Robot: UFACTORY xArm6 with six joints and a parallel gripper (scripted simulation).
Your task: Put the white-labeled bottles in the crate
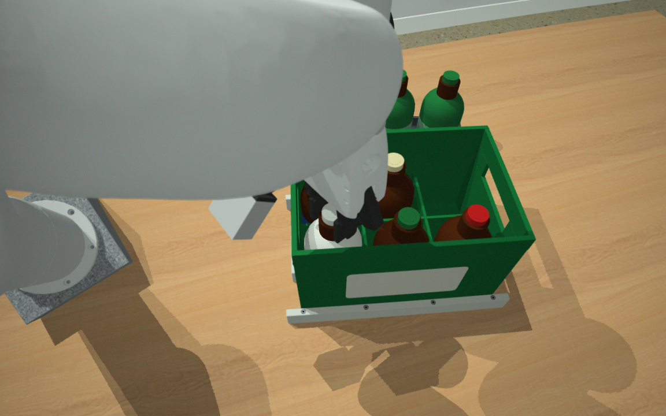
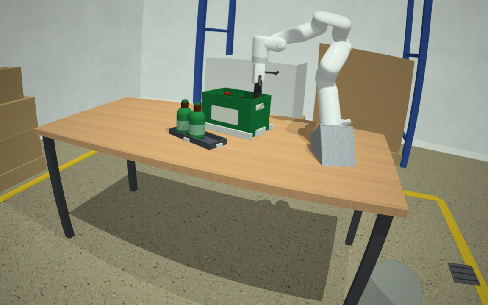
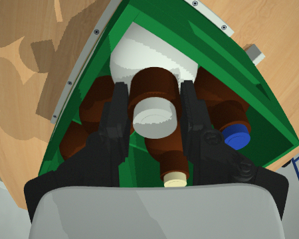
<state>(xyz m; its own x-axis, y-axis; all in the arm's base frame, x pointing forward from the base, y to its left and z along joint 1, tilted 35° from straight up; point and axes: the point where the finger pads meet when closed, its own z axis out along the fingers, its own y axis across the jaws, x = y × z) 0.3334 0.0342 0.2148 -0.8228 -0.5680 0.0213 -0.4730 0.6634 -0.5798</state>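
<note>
Now: the white-labeled bottle 7 cm below my hand. From my hand the other things lie so: green bottle: 16 cm ahead, 26 cm to the left, 9 cm below; green crate: 9 cm ahead, 3 cm to the left, 10 cm below; brown bottle: 1 cm ahead, 9 cm to the left, 9 cm below.
</note>
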